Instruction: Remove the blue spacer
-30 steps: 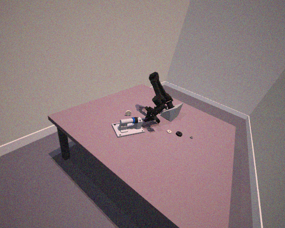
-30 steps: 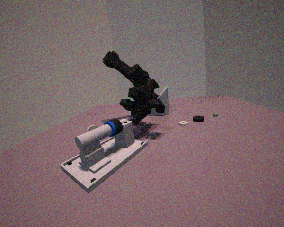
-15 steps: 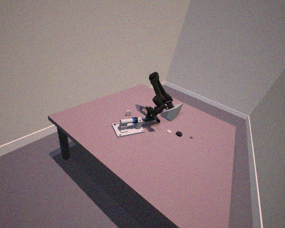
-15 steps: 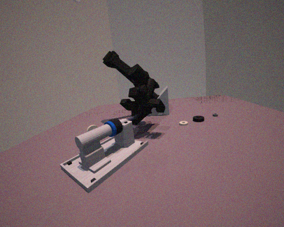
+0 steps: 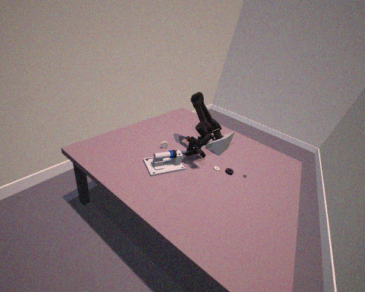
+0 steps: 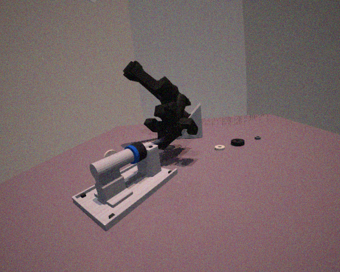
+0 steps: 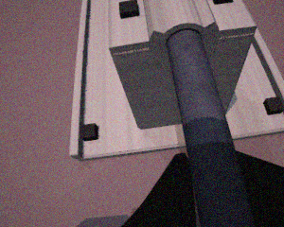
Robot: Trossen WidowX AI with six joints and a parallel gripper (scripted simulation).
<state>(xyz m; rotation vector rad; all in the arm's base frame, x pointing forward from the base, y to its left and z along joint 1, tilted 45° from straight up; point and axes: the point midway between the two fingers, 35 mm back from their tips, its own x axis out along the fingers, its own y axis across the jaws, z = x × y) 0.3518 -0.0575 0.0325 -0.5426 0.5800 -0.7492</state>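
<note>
My gripper tip is 5 cm short of the dark shaft, 3 cm to the left of it and 2 cm below it. Round my gripper tip: grey ring (20 cm behind, 38 cm to the left, 5 cm below); then black spacer (8 cm ahead, 4 cm to the right, 2 cm above); then blue spacer (10 cm ahead, 5 cm to the right, 2 cm above).
</note>
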